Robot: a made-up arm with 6 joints. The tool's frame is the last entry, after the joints.
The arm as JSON. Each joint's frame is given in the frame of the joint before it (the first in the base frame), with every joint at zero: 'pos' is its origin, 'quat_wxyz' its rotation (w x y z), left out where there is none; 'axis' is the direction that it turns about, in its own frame. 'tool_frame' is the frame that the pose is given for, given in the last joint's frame.
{
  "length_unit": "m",
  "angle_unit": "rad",
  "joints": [
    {
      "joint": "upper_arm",
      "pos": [
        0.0,
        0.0,
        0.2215
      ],
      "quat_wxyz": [
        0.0,
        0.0,
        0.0,
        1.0
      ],
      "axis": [
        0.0,
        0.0,
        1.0
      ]
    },
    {
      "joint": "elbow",
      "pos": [
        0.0,
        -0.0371,
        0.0
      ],
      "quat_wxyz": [
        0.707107,
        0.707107,
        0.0,
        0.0
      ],
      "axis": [
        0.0,
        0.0,
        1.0
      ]
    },
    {
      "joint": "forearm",
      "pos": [
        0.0,
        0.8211,
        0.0
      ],
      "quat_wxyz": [
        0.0,
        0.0,
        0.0,
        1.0
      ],
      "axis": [
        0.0,
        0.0,
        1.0
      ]
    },
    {
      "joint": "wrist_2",
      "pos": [
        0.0,
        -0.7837,
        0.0
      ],
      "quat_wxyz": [
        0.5,
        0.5,
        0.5,
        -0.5
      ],
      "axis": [
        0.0,
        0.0,
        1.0
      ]
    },
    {
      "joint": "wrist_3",
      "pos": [
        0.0,
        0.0,
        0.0
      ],
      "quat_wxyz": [
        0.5,
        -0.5,
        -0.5,
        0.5
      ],
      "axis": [
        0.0,
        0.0,
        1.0
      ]
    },
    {
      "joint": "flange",
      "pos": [
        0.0,
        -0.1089,
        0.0
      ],
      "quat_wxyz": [
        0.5,
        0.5,
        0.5,
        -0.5
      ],
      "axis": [
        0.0,
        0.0,
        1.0
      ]
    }
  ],
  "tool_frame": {
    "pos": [
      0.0,
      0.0,
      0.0
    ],
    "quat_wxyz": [
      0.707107,
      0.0,
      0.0,
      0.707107
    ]
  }
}
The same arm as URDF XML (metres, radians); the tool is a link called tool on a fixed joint. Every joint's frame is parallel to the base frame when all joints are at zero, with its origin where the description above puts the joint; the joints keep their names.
<robot name="arm">
  <link name="base_link"/>
  <link name="link1"/>
  <link name="link2"/>
  <link name="link3"/>
  <link name="link4"/>
  <link name="link5"/>
  <link name="link6"/>
  <link name="tool"/>
  <joint name="upper_arm" type="continuous">
    <parent link="base_link"/>
    <child link="link1"/>
    <origin xyz="0.0000 0.0000 0.2215"/>
    <axis xyz="0 0 1"/>
  </joint>
  <joint name="elbow" type="continuous">
    <parent link="link1"/>
    <child link="link2"/>
    <origin xyz="0.0000 0.0371 0.0000"/>
    <axis xyz="0 1 0"/>
  </joint>
  <joint name="forearm" type="continuous">
    <parent link="link2"/>
    <child link="link3"/>
    <origin xyz="0.0000 0.0000 0.8211"/>
    <axis xyz="0 1 0"/>
  </joint>
  <joint name="wrist_2" type="continuous">
    <parent link="link3"/>
    <child link="link4"/>
    <origin xyz="0.0000 0.0000 0.7837"/>
    <axis xyz="0 0 1"/>
  </joint>
  <joint name="wrist_3" type="continuous">
    <parent link="link4"/>
    <child link="link5"/>
    <origin xyz="0.0000 0.0000 0.0000"/>
    <axis xyz="0 1 0"/>
  </joint>
  <joint name="flange" type="continuous">
    <parent link="link5"/>
    <child link="link6"/>
    <origin xyz="0.0000 0.0000 0.1089"/>
    <axis xyz="0 0 1"/>
  </joint>
  <joint name="tool_fixed" type="fixed">
    <parent link="link6"/>
    <child link="tool"/>
    <origin xyz="0.0000 0.0000 0.0000"/>
  </joint>
</robot>

